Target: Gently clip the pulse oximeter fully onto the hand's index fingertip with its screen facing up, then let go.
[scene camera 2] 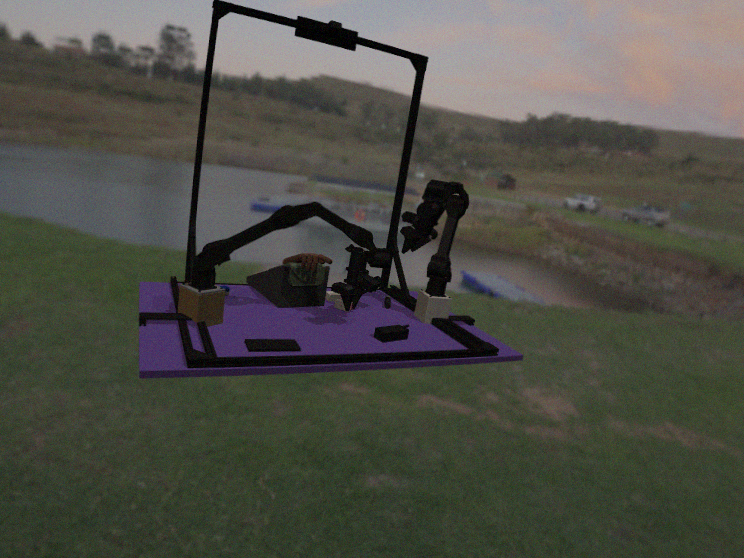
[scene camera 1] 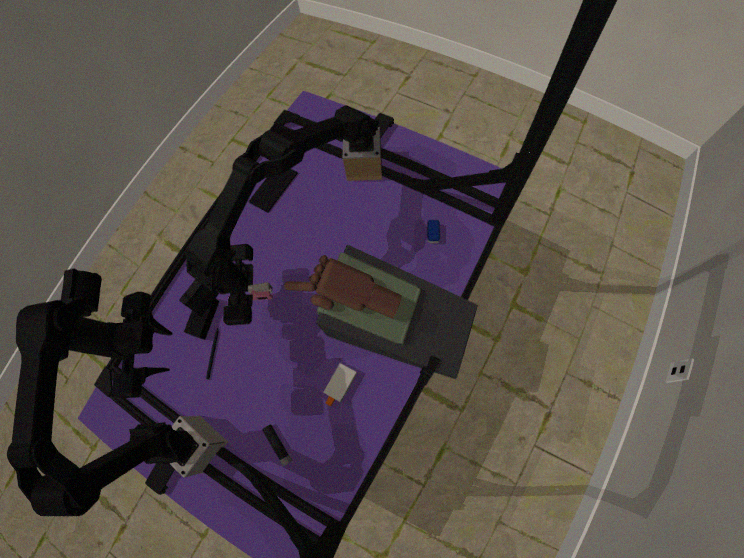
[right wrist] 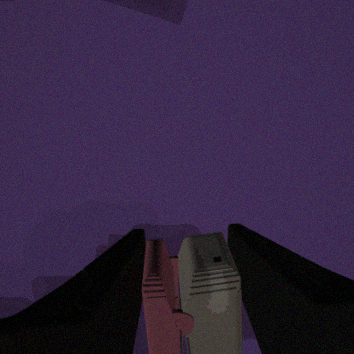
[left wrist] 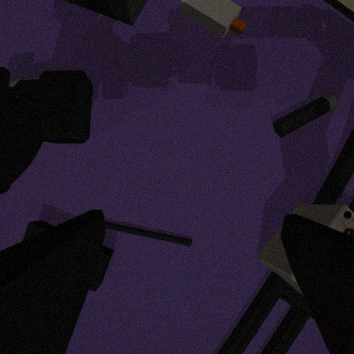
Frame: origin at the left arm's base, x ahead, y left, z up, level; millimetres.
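Seen in the pictures: left gripper, fingertip midpoint: (scene camera 2: 407,252) (scene camera 1: 169,351) (left wrist: 194,223); right gripper, fingertip midpoint: (scene camera 2: 349,310) (scene camera 1: 250,294) (right wrist: 186,236); left arm's base, origin of the base link: (scene camera 2: 435,294) (scene camera 1: 181,446); right arm's base, origin of the base link: (scene camera 2: 202,286) (scene camera 1: 361,141).
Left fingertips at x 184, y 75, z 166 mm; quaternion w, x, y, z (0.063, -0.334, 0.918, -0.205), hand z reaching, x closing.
Note:
Offsets run from my left fingertips to a thing's middle. "spot": to the spot under its first point.
The pulse oximeter @[dx +209, dy +23, dz -201 mm] (scene camera 1: 260,290) (right wrist: 210,295), with one pink and one pale grey half, is between the fingers of my right gripper (right wrist: 186,236) (scene camera 2: 347,305), which is shut on it above the table. In the right wrist view the pink half lies against one finger and the grey half against the other. Its screen cannot be made out. The brown hand (scene camera 1: 354,282) (scene camera 2: 306,259) rests palm region on a green pad, its index finger (scene camera 1: 297,286) pointing toward the oximeter, with a small gap between them in scene camera 1. My left gripper (scene camera 1: 168,351) (left wrist: 194,223) is open and empty, raised at the side.
The green pad @[spot: dx +305, dy -292, dz -158 mm] (scene camera 1: 387,331) lies on a dark grey wedge (scene camera 1: 447,324) (scene camera 2: 273,291). A white box @[dx +144, dy -262, dz -257 mm] (scene camera 1: 340,382) with an orange end, a black cylinder @[dx -58, dy -229, dz -258 mm] (scene camera 1: 276,444) (left wrist: 302,117), a thin black rod @[dx +11, dy +53, dz -267 mm] (scene camera 1: 212,354) (left wrist: 155,235) and a blue block @[dx +607, dy -223, dz -255 mm] (scene camera 1: 433,230) lie on the purple table.

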